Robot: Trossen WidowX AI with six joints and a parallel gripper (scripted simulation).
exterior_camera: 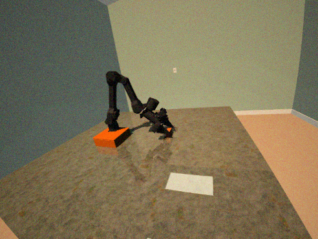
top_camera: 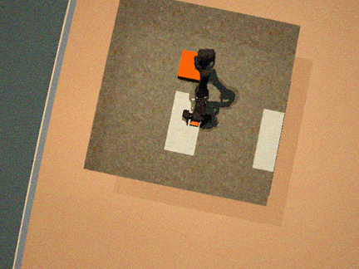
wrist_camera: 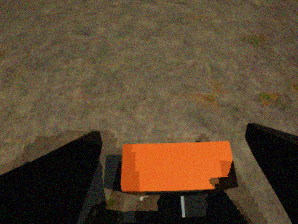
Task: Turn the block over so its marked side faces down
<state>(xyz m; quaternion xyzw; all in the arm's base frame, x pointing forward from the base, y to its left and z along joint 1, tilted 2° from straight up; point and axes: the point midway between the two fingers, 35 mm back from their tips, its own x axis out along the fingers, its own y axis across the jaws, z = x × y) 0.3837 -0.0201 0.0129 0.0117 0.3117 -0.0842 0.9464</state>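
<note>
My gripper tip is now 3 cm past the block and 2 cm above it.
</note>
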